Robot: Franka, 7 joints.
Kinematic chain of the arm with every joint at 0, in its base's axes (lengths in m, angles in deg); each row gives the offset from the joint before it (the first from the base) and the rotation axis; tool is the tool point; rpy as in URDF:
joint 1: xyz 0 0 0.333 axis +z
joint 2: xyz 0 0 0 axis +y
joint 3: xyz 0 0 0.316 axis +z
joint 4: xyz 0.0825 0 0 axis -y
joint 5: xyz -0.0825 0 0.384 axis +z
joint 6: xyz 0 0 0 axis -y
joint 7: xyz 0.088 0 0 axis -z
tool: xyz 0 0 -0.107 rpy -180 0 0
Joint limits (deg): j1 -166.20..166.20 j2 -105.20..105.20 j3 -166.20..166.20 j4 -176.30..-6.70 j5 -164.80..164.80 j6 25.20..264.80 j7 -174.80..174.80
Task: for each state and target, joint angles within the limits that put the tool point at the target. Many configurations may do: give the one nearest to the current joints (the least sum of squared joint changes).
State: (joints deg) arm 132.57 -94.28 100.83 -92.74 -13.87 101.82 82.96
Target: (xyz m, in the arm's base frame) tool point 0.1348 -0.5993 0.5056
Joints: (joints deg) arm 163.19 -89.75 75.46 -89.85 -18.08 93.32 82.96
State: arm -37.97 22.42 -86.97 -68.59 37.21 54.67 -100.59
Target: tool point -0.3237 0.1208 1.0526
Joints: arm -72.79 -18.34 -99.29 -22.90 40.22 89.26 -100.59
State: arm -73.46 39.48 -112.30 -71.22 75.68 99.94 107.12
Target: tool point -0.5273 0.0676 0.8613
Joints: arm -92.45 16.35 -116.64 -77.07 76.74 111.28 107.12
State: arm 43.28 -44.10 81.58 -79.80 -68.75 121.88 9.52
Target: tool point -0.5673 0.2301 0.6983
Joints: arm 49.38 -46.24 82.15 -88.32 -67.47 118.23 9.52
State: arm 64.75 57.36 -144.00 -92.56 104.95 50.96 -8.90
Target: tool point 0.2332 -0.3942 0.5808
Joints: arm 43.31 32.87 -131.67 -125.64 97.13 64.45 -8.90
